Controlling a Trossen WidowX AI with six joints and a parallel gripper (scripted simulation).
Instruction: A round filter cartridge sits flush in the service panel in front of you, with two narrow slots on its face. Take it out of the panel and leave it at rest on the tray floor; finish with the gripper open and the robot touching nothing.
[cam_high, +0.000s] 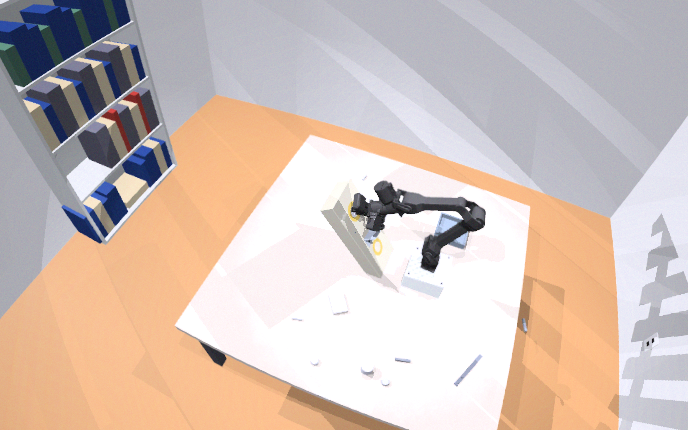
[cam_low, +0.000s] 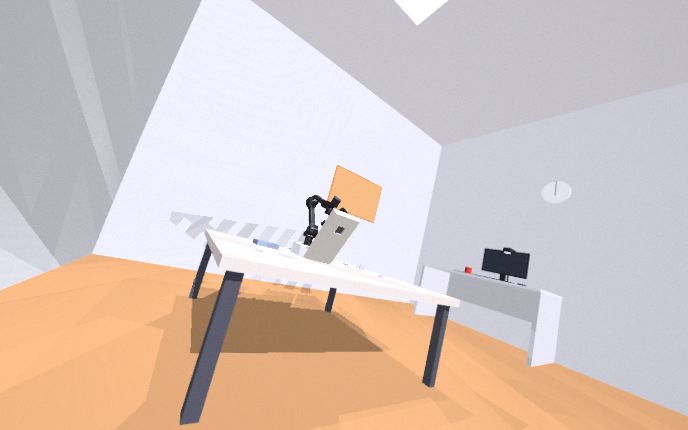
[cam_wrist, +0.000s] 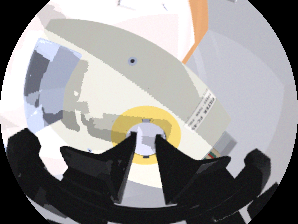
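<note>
Now: the round filter cartridge 1 cm below my gripper tip and 1 cm ahead of it. From my gripper tip the other things lie so: blue-grey tray 38 cm behind, 34 cm to the right, 24 cm below; then service panel 8 cm below, 4 cm behind, 1 cm to the right.
</note>
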